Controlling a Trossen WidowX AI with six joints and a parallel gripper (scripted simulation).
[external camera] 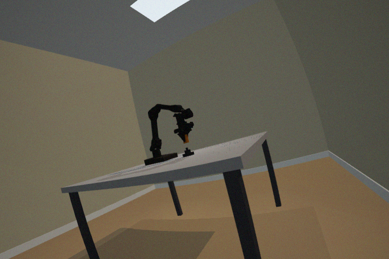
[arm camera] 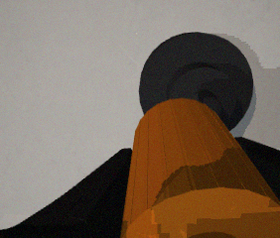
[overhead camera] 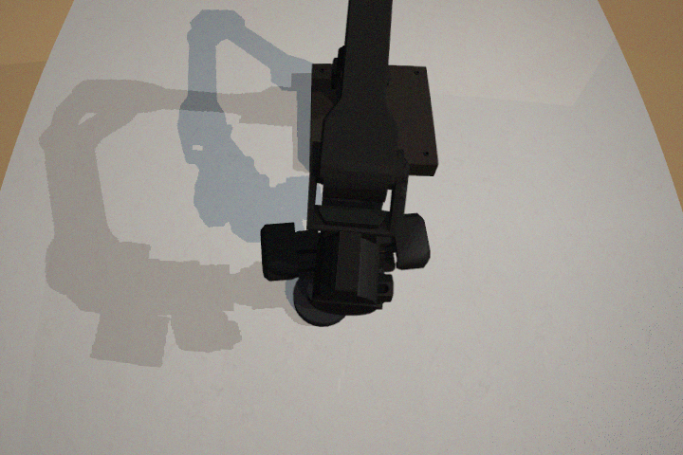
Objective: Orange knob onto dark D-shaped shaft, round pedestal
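Right now my gripper tip is 7 cm above the round dark pedestal and 2 cm to the left of it. Also, from my gripper tip: orange knob: 2 cm above.
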